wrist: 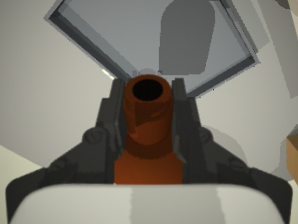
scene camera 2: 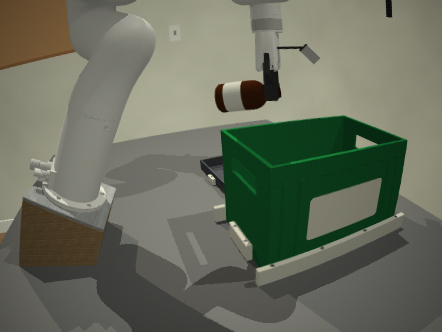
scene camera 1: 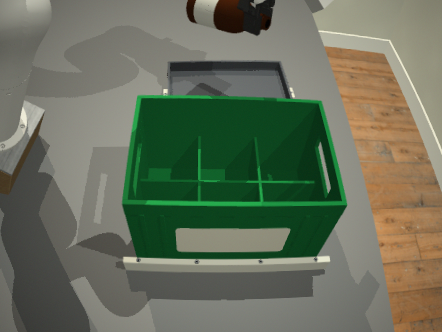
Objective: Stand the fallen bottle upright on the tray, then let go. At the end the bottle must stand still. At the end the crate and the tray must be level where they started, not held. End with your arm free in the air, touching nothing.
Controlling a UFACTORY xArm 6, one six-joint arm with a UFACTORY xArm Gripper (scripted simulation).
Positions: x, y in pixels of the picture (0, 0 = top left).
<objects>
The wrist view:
my gripper: 148, 94
brown bottle: 148, 159
dark grey tray: 207, 51
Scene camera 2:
my gripper: 272, 99
brown bottle: 244, 95
green crate: 284, 208
white base rail: 266, 274
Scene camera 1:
green crate: 207, 145
dark grey tray: 248, 78
white base rail: 301, 263
</objects>
